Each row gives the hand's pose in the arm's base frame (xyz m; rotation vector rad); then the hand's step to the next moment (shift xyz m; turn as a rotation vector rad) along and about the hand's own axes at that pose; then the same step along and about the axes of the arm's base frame.
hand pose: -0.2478 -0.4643 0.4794 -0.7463 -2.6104 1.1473
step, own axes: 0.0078 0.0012 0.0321 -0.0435 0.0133 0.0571
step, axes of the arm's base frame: -0.0180 -0.0156 -0.0229 0.0212 -0.0512 -0.0476
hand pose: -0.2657 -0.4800 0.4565 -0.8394 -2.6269 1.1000
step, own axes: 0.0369 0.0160 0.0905 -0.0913 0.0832 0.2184
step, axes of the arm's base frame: -0.0561 -0.0247 -0.0778 0.0329 -0.1353 -0.2087
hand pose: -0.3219 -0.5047 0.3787 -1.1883 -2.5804 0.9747
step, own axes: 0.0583 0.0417 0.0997 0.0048 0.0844 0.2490
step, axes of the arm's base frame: -0.0505 0.0121 -0.1113 -0.0430 -0.0808 -0.2465
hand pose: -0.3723 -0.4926 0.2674 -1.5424 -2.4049 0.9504
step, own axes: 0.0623 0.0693 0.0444 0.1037 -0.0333 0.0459
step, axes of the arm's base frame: 0.0055 0.0533 -0.0882 -0.0939 0.0595 -0.0401
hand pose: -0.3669 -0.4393 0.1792 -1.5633 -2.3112 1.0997
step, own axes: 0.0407 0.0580 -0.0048 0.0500 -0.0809 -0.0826
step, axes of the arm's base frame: 0.0274 0.0481 -0.0445 -0.0425 0.0674 0.0976
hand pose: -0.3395 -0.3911 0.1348 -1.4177 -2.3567 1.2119
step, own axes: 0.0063 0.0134 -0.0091 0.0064 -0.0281 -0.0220
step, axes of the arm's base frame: 0.0101 0.0133 -0.0049 -0.0120 0.0109 0.0324
